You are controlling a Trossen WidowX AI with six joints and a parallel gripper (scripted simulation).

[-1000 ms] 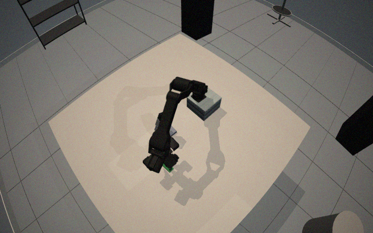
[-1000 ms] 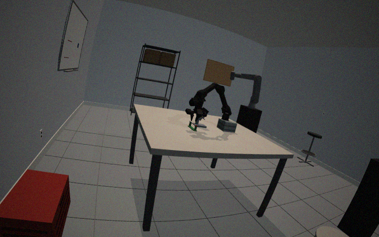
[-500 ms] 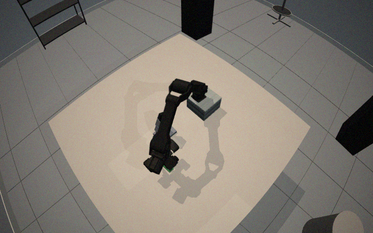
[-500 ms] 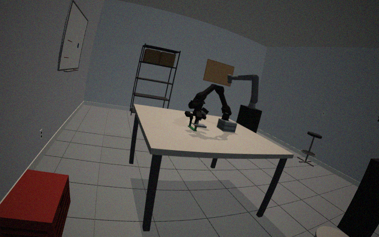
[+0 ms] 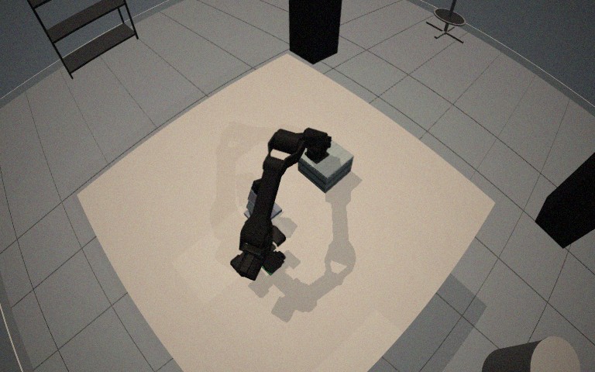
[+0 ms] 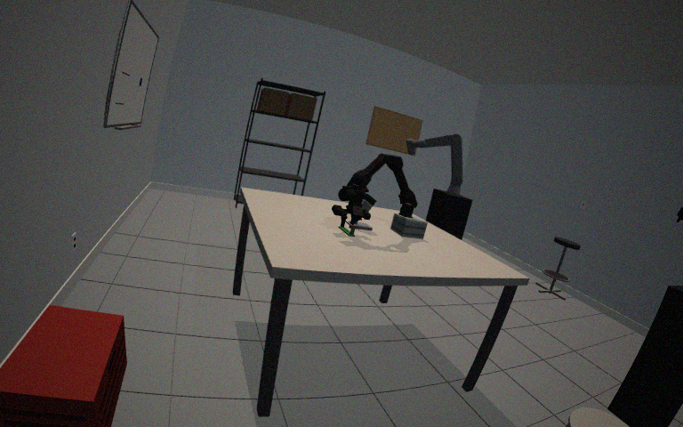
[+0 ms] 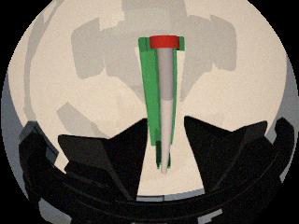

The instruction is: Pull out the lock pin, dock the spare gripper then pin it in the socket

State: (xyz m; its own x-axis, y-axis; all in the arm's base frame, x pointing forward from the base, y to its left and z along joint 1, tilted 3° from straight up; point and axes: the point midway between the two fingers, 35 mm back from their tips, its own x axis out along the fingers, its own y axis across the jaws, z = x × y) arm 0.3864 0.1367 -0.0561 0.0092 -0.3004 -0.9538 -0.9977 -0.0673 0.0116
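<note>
Right now my gripper tip is 1 cm to the right of the green bracket. Round my gripper tip: grey mount: 12 cm to the right, 11 cm behind, 3 cm above; then spare gripper: 12 cm to the right, 12 cm behind, 10 cm above.
</note>
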